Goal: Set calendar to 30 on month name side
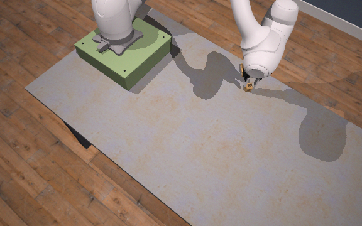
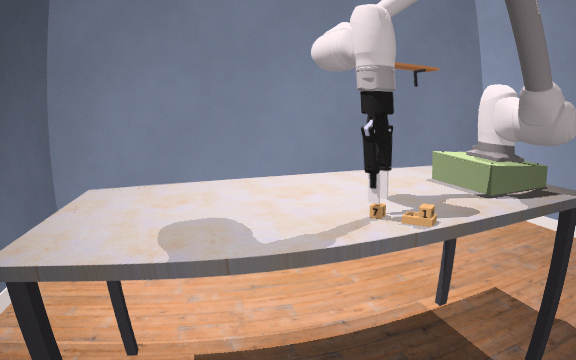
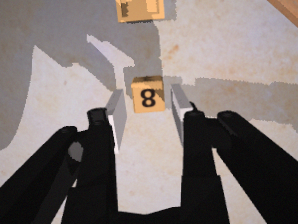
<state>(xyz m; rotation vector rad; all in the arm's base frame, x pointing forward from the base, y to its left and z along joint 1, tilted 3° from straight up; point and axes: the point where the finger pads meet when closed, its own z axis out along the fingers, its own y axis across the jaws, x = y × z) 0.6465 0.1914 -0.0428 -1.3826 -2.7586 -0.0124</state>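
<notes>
Now: the wooden cube 6 cm below my hand. From my hand the other things lie so: wooden calendar tray 6 cm behind, 9 cm to the left, 6 cm below.
</notes>
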